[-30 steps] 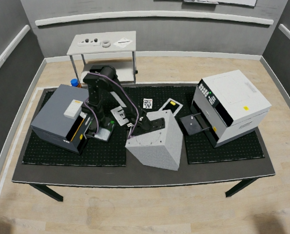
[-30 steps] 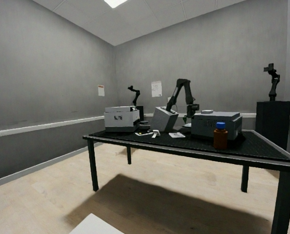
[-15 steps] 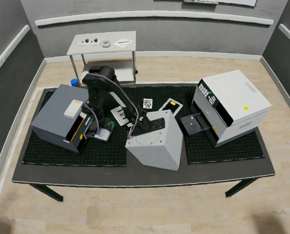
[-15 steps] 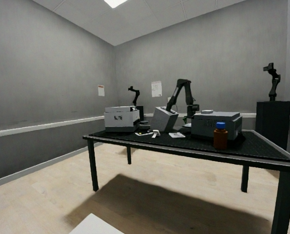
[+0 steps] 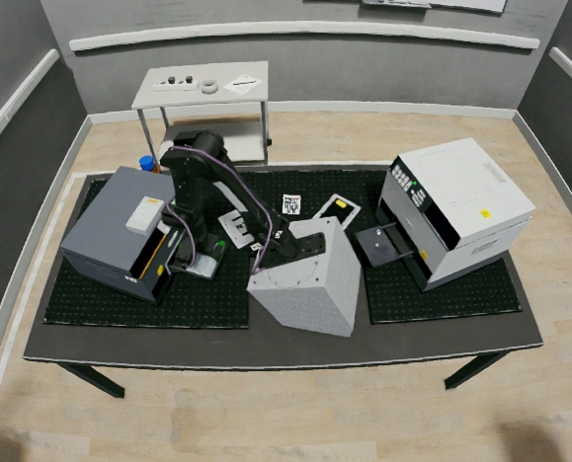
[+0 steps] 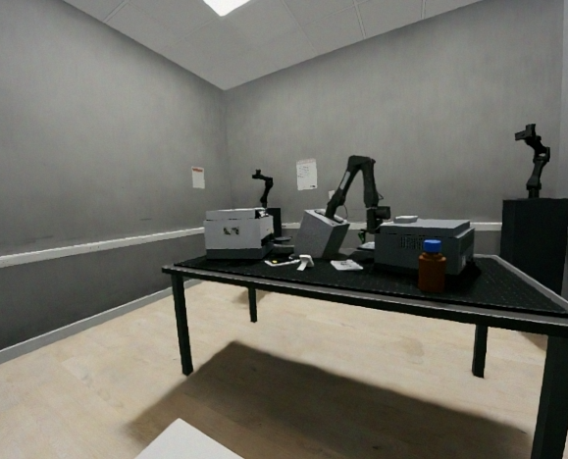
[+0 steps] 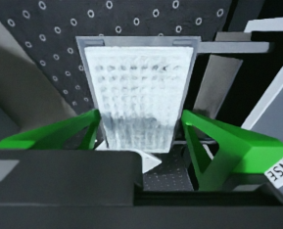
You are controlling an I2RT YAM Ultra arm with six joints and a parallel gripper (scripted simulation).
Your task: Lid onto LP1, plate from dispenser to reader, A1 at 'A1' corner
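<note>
My hand is 10 mm above the well plate. From my hand the other things lie so: dark lid 460 mm to the right, 240 mm ahead, 70 mm below; then capped brown bottle 380 mm ahead, 280 mm to the left, 20 mm above; then LP1 pad 460 mm to the right, 240 mm ahead, 80 mm below.
</note>
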